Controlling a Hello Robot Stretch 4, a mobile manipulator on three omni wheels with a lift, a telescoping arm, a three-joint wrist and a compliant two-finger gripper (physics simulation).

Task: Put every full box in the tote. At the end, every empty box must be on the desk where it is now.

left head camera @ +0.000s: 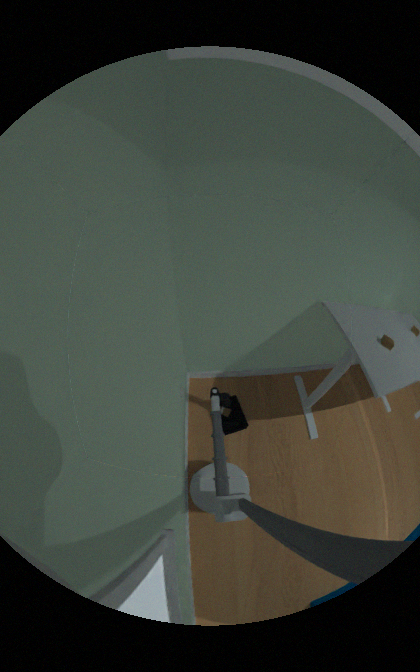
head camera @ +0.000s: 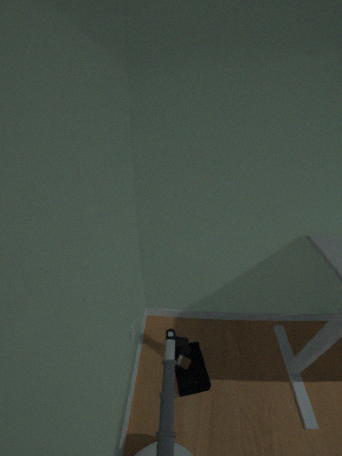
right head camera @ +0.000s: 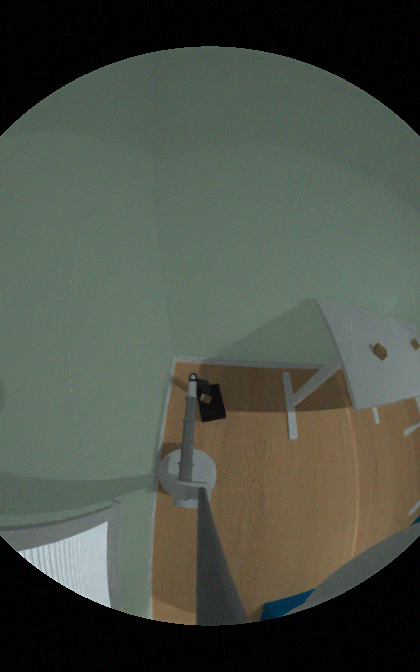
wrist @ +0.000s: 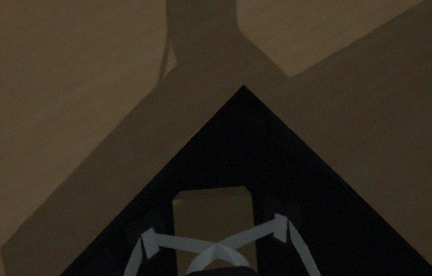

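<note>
A brown box is inside the outline of the black tote on the floor; its underside is hidden. My gripper is open around the box, with a dark gap between each fingertip and the box's sides. The grey desk stands to the right. A larger brown box and a smaller-looking one are on it. I cannot tell whether these are full or empty.
My round base is close to the left wall, and the tote is near the room's corner. A desk leg with a floor bar is right of the tote. Part of a blue thing shows low in both side head views.
</note>
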